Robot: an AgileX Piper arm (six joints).
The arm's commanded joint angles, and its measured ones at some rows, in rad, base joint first. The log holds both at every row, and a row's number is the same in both.
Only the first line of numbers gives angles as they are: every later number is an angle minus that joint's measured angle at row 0.
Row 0, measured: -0.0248, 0.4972, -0.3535, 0.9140, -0.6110, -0.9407
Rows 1 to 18, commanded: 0.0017, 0.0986, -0.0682, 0.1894, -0.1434, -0.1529; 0.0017, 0.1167, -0.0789, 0.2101, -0.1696, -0.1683; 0.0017, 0.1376, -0.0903, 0.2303, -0.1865, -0.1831; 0.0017, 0.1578, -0.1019, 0.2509, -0.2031, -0.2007; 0.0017, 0.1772, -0.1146, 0.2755, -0.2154, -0.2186; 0.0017, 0.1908, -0.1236, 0.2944, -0.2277, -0.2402; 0.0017, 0.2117, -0.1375, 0.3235, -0.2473, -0.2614; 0.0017, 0.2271, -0.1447, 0.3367, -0.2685, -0.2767; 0.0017, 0.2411, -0.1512, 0.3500, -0.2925, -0.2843; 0.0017, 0.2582, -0.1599, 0.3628, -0.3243, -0.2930; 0.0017, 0.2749, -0.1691, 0.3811, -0.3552, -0.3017; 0.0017, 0.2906, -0.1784, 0.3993, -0.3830, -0.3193; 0.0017, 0.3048, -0.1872, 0.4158, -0.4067, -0.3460; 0.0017, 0.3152, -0.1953, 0.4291, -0.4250, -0.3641; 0.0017, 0.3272, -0.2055, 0.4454, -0.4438, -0.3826; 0.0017, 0.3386, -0.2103, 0.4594, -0.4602, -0.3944; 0.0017, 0.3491, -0.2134, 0.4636, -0.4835, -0.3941; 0.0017, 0.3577, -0.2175, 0.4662, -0.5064, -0.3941
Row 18, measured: 0.0000, 0.3274, -0.1942, 0.4220, -0.4138, -0.3583
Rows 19 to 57, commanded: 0.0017, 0.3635, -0.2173, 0.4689, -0.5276, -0.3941; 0.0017, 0.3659, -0.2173, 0.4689, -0.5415, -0.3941; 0.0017, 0.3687, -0.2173, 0.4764, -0.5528, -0.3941; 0.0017, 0.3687, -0.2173, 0.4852, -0.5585, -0.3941; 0.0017, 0.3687, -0.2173, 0.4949, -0.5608, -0.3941; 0.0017, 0.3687, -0.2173, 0.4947, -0.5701, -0.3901; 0.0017, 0.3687, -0.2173, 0.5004, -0.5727, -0.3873; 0.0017, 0.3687, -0.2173, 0.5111, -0.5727, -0.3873; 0.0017, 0.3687, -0.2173, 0.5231, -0.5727, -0.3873; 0.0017, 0.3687, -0.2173, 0.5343, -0.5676, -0.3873; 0.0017, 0.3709, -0.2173, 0.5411, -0.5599, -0.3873; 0.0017, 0.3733, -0.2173, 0.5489, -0.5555, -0.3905; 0.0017, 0.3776, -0.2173, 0.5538, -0.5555, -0.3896; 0.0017, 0.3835, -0.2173, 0.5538, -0.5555, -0.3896; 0.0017, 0.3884, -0.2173, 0.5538, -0.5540, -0.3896; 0.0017, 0.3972, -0.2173, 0.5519, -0.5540, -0.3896; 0.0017, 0.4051, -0.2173, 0.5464, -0.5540, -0.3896; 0.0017, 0.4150, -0.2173, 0.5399, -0.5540, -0.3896; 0.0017, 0.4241, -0.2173, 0.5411, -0.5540, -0.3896; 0.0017, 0.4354, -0.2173, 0.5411, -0.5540, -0.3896; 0.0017, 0.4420, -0.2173, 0.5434, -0.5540, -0.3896; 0.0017, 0.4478, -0.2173, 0.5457, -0.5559, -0.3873; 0.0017, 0.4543, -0.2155, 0.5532, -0.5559, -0.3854; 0.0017, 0.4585, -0.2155, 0.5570, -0.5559, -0.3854; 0.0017, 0.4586, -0.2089, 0.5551, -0.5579, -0.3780; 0.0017, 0.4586, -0.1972, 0.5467, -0.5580, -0.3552; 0.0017, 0.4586, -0.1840, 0.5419, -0.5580, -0.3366; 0.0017, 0.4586, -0.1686, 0.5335, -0.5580, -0.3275; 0.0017, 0.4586, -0.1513, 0.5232, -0.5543, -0.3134; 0.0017, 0.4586, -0.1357, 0.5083, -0.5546, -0.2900; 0.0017, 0.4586, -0.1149, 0.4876, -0.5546, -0.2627; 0.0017, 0.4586, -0.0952, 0.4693, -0.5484, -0.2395; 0.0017, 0.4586, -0.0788, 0.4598, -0.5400, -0.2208; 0.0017, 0.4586, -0.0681, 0.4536, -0.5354, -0.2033; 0.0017, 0.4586, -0.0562, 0.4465, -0.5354, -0.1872; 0.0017, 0.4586, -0.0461, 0.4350, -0.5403, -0.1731; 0.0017, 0.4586, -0.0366, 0.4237, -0.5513, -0.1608; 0.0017, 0.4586, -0.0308, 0.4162, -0.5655, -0.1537; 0.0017, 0.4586, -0.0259, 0.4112, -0.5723, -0.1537
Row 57, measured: 0.0000, 0.4629, -0.0503, 0.4489, -0.5403, -0.1884
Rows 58 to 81, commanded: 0.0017, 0.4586, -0.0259, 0.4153, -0.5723, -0.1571; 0.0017, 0.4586, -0.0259, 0.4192, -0.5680, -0.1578; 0.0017, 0.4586, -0.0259, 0.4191, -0.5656, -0.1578; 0.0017, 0.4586, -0.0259, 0.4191, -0.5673, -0.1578; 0.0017, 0.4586, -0.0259, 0.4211, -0.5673, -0.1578; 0.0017, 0.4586, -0.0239, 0.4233, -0.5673, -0.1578; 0.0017, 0.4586, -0.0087, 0.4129, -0.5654, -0.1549; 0.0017, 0.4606, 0.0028, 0.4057, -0.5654, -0.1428; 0.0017, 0.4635, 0.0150, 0.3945, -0.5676, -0.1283; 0.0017, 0.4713, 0.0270, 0.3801, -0.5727, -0.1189; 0.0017, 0.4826, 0.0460, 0.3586, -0.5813, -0.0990; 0.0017, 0.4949, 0.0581, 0.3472, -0.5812, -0.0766; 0.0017, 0.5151, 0.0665, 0.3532, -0.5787, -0.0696; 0.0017, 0.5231, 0.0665, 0.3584, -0.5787, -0.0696; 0.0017, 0.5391, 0.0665, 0.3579, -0.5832, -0.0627; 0.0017, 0.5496, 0.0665, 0.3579, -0.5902, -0.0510; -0.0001, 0.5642, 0.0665, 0.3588, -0.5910, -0.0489; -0.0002, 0.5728, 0.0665, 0.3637, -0.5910, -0.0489; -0.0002, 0.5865, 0.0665, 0.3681, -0.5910, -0.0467; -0.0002, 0.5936, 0.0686, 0.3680, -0.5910, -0.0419; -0.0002, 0.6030, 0.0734, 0.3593, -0.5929, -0.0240; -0.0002, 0.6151, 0.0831, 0.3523, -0.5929, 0.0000; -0.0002, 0.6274, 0.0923, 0.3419, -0.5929, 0.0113; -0.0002, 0.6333, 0.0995, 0.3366, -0.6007, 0.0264
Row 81, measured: 0.0000, 0.6130, 0.0756, 0.3588, -0.5813, -0.0174
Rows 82 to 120, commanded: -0.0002, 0.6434, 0.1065, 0.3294, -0.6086, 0.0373; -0.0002, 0.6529, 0.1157, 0.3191, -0.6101, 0.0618; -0.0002, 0.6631, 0.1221, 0.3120, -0.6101, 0.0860; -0.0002, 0.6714, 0.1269, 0.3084, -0.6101, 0.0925; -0.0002, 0.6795, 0.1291, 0.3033, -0.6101, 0.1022; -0.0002, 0.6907, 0.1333, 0.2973, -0.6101, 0.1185; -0.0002, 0.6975, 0.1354, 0.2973, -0.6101, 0.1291; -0.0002, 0.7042, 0.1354, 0.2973, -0.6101, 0.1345; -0.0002, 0.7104, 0.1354, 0.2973, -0.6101, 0.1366; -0.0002, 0.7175, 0.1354, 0.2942, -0.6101, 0.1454; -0.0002, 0.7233, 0.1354, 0.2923, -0.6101, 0.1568; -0.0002, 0.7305, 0.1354, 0.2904, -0.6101, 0.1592; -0.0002, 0.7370, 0.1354, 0.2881, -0.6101, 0.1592; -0.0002, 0.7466, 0.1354, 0.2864, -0.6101, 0.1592; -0.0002, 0.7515, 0.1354, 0.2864, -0.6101, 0.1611; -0.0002, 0.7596, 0.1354, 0.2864, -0.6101, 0.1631; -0.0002, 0.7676, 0.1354, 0.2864, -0.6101, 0.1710; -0.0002, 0.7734, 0.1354, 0.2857, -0.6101, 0.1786; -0.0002, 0.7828, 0.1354, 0.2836, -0.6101, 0.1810; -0.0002, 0.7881, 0.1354, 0.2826, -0.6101, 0.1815; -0.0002, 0.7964, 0.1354, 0.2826, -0.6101, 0.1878; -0.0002, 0.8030, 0.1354, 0.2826, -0.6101, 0.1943; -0.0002, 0.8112, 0.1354, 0.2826, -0.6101, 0.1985; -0.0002, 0.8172, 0.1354, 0.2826, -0.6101, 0.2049; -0.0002, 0.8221, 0.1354, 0.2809, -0.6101, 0.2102; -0.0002, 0.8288, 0.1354, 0.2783, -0.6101, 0.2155; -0.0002, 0.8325, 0.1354, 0.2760, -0.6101, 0.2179; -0.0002, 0.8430, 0.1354, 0.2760, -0.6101, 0.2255; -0.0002, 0.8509, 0.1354, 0.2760, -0.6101, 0.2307; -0.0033, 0.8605, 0.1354, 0.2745, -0.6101, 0.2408; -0.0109, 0.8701, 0.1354, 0.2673, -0.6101, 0.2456; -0.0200, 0.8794, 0.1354, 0.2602, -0.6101, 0.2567; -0.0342, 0.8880, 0.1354, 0.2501, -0.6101, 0.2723; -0.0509, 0.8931, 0.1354, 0.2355, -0.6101, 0.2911; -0.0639, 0.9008, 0.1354, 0.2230, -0.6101, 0.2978; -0.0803, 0.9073, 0.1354, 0.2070, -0.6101, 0.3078; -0.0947, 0.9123, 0.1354, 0.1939, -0.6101, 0.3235; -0.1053, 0.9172, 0.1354, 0.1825, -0.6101, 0.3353; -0.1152, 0.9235, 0.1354, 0.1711, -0.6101, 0.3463
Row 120, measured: -0.0718, 0.9061, 0.1330, 0.2192, -0.6023, 0.2985
